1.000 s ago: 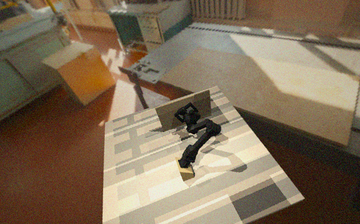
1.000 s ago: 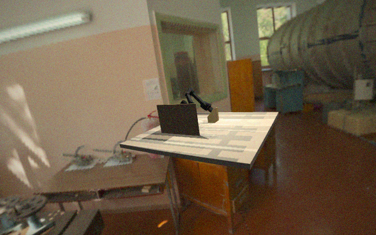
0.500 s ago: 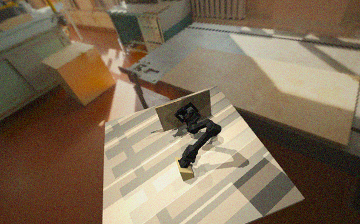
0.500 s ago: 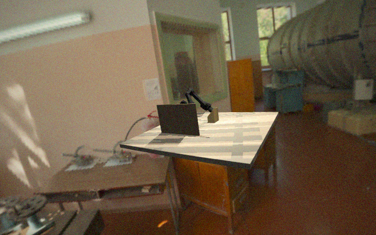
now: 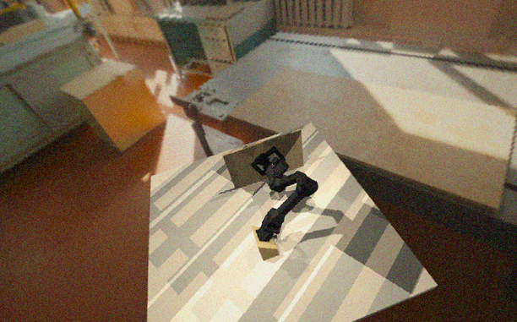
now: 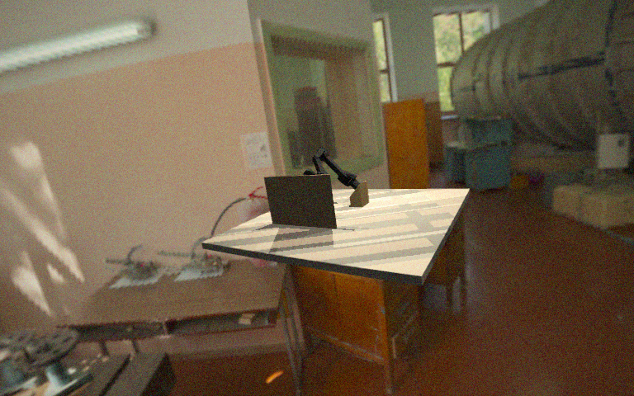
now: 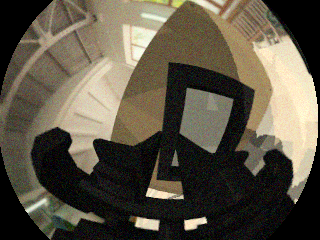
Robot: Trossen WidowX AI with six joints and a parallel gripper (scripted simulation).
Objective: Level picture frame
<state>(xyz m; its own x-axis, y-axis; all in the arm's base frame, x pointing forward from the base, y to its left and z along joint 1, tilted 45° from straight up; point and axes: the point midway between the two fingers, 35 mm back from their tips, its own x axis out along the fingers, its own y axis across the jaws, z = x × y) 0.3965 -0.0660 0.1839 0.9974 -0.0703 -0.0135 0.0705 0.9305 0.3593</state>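
Now: gripper tip 50 mm above the black picture frame and 20 mm to the left of it. Round my gripper tip: tan wall board: 60 mm below, 20 mm ahead, 10 mm to the right.
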